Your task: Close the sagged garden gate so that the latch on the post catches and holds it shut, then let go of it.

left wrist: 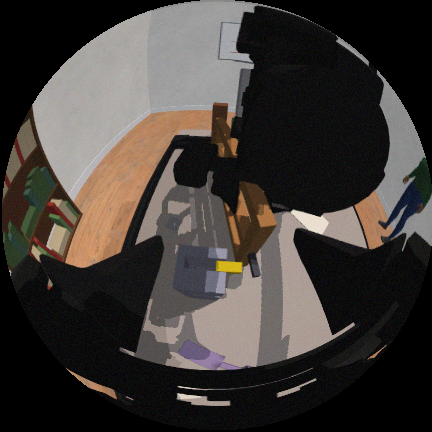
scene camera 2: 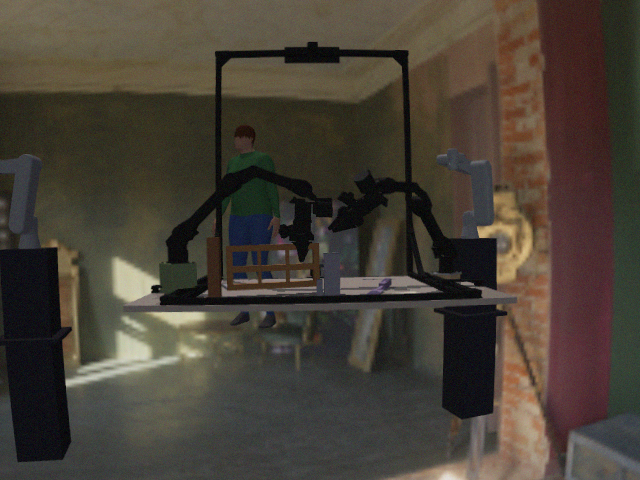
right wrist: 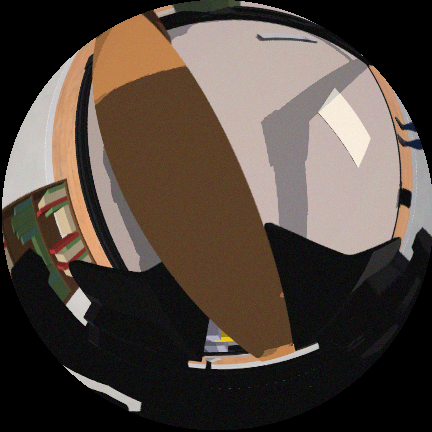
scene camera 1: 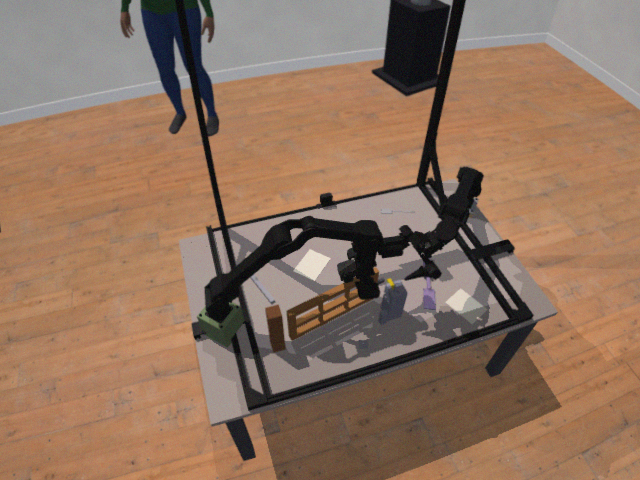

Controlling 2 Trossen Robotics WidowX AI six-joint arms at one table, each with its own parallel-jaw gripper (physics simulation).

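Places are measured from the left arm's base along level axes (x ahead, y left, z up), in metres.
Where they show: left gripper, fingertip midpoint: (left wrist: 230, 239) (scene camera 2: 330, 230) (right wrist: 213, 408) (scene camera 1: 397, 268); right gripper, fingertip midpoint: (left wrist: 244, 213) (scene camera 2: 301, 261) (scene camera 1: 359, 288); left arm's base, origin of the base link: (scene camera 2: 445, 272); right arm's base, origin of the base link: (scene camera 2: 177, 262) (scene camera 1: 219, 311).
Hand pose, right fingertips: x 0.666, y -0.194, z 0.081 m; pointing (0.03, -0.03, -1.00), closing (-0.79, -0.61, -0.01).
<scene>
Things, the pixels of their top centre, and the offset from my right fingertips. "spot": a spot on its surface instead.
- brown hinge post, surface spot: (scene camera 1: 275, 328) spot: dx +0.269, dy -0.151, dz +0.033 m
- grey-blue latch post, surface spot: (left wrist: 195, 272) spot: dx -0.034, dy +0.117, dz +0.031 m
- yellow latch, middle of its top: (right wrist: 226, 338) (left wrist: 228, 266) (scene camera 1: 390, 282) dx -0.050, dy +0.084, dz +0.027 m
- small dark piece, surface spot: (left wrist: 254, 265) spot: dx -0.069, dy +0.045, dz -0.011 m
- purple trowel, middle of its top: (left wrist: 239, 372) (scene camera 2: 380, 281) (scene camera 1: 429, 277) dx -0.213, dy +0.182, dz -0.077 m
- thin grey bar, middle of its top: (right wrist: 291, 35) (scene camera 1: 261, 286) dx +0.085, dy -0.330, dz -0.099 m
- small grey tool, middle of its top: (scene camera 1: 398, 211) dx -0.504, dy -0.042, dz -0.107 m
The brown slatted gate (scene camera 1: 292, 324) (scene camera 2: 229, 267) (left wrist: 262, 225) stands upright beside the brown hinge post (scene camera 1: 275, 328) (scene camera 2: 213, 266) (left wrist: 220, 122). The grey-blue latch post (scene camera 1: 393, 304) (scene camera 2: 332, 273) (left wrist: 195, 272) stands by its free end, with a yellow latch (scene camera 1: 390, 283) (left wrist: 229, 267) on top. A small dark piece (left wrist: 254, 265) at the gate's end lies right of the latch, apart from it, in the left wrist view. My right gripper (scene camera 1: 367, 293) (scene camera 2: 302, 254) (right wrist: 240, 230) is shut on the gate near its free end. My left gripper (scene camera 2: 333, 226) (left wrist: 230, 239) is open and empty, above the latch post.
A purple trowel (scene camera 1: 429, 298) (scene camera 2: 381, 285) (left wrist: 201, 354) lies right of the latch post. A thin grey bar (scene camera 1: 262, 288) (right wrist: 287, 37) lies behind the gate. A small grey tool (scene camera 1: 386, 211) lies at the back. Black frame rails edge the table.
</scene>
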